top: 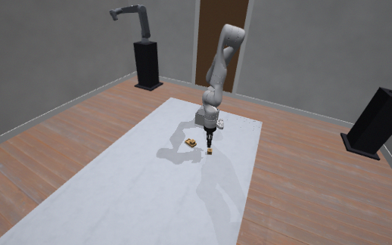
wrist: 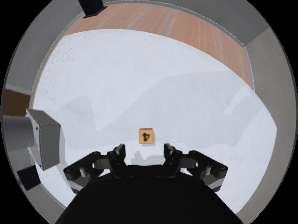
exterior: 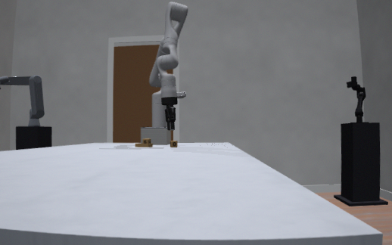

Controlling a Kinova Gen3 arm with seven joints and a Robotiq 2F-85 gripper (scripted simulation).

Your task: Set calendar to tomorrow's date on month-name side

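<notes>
My hand is 1 cm to the right of the wooden digit cube and 8 cm above it. Round my hand: wooden calendar tray: 2 cm behind, 14 cm to the right, 8 cm below.
</notes>
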